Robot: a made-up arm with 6 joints. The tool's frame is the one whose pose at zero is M. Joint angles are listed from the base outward.
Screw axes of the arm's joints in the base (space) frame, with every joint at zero. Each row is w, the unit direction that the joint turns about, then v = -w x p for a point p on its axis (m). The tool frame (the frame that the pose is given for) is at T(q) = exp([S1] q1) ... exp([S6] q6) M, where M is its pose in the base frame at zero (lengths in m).
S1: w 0 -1 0 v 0.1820 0.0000 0.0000
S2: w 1 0 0 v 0.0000 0.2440 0.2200
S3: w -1 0 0 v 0.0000 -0.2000 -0.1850
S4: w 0 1 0 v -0.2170 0.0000 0.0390
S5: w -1 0 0 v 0.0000 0.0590 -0.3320
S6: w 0 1 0 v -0.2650 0.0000 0.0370
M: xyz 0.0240 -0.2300 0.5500 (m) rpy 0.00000 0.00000 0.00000 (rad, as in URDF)
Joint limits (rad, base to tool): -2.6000..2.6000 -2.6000..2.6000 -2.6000..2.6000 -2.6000..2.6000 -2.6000..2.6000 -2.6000..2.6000
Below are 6 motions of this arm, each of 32 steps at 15 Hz.
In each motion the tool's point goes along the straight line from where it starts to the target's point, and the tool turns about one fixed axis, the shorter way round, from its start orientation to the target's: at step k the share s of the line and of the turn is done. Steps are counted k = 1, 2, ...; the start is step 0. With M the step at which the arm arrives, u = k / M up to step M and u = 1 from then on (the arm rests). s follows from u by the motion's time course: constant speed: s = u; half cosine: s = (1 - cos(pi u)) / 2; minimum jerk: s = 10 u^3 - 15 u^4 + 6 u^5.
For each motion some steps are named. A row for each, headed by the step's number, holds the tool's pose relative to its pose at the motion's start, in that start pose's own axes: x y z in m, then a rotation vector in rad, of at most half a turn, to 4 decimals.
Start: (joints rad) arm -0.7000 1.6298 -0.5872 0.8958 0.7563 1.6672
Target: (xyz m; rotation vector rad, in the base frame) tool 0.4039 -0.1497 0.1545 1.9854 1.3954 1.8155
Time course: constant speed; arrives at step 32
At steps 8, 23, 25, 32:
8: -0.0406 -0.0542 -0.0056 0.0254 -0.0867 0.1841
23: -0.1168 -0.1559 -0.0160 0.0732 -0.2492 0.5293
25: -0.1270 -0.1694 -0.0174 0.0795 -0.2709 0.5754
32: -0.1626 -0.2169 -0.0223 0.1018 -0.3467 0.7365

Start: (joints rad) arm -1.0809 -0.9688 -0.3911 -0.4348 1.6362 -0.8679
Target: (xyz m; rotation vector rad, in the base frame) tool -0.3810 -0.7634 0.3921 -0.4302 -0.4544 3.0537
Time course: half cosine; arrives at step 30
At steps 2, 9, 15, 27, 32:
2: -0.0080 -0.0008 -0.0017 -0.0004 -0.0129 0.0089
9: -0.1504 -0.0154 -0.0320 -0.0073 -0.2438 0.1670
15: -0.3649 -0.0373 -0.0776 -0.0176 -0.5914 0.4052
27: -0.7119 -0.0728 -0.1515 -0.0343 -1.1538 0.7905
32: -0.7298 -0.0746 -0.1553 -0.0352 -1.1827 0.8103

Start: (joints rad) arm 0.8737 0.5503 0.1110 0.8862 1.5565 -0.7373
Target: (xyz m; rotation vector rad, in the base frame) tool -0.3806 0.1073 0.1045 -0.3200 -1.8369 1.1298
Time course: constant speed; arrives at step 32
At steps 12, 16, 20, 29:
12: -0.0253 -0.0507 -0.0001 0.0613 -0.4207 -0.1229
16: -0.0337 -0.0675 -0.0002 0.0818 -0.5609 -0.1639
20: -0.0421 -0.0844 -0.0002 0.1022 -0.7011 -0.2048
29: -0.0611 -0.1224 -0.0003 0.1482 -1.0166 -0.2970

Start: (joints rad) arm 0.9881 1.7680 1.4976 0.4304 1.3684 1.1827
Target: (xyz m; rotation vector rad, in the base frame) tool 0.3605 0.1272 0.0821 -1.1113 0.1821 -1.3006
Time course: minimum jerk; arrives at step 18
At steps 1, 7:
1: 0.0003 0.0002 0.0000 -0.0002 -0.0002 -0.0010
7: 0.0499 0.0436 -0.0078 -0.0333 -0.0314 -0.1827

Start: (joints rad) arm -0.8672 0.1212 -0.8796 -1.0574 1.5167 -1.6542
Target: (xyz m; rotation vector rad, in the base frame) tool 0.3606 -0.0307 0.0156 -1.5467 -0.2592 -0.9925
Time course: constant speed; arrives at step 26
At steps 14, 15, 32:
14: 0.0147 -0.0257 -0.2100 -0.4222 0.5365 -0.1065
15: 0.0157 -0.0275 -0.2251 -0.4524 0.5749 -0.1141
32: 0.0273 -0.0477 -0.3901 -0.7841 0.9964 -0.1978

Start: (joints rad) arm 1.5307 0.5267 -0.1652 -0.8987 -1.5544 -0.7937
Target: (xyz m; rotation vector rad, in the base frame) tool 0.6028 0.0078 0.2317 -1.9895 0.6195 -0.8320
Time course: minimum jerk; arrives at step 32
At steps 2, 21, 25, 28, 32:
2: -0.0010 -0.0005 -0.0002 0.0009 -0.0014 -0.0005
21: -0.3517 -0.1885 -0.0725 0.3048 -0.4918 -0.1711
25: -0.4208 -0.2255 -0.0868 0.3647 -0.5885 -0.2047
28: -0.4468 -0.2394 -0.0921 0.3873 -0.6249 -0.2173
32: -0.4541 -0.2433 -0.0937 0.3936 -0.6350 -0.2209

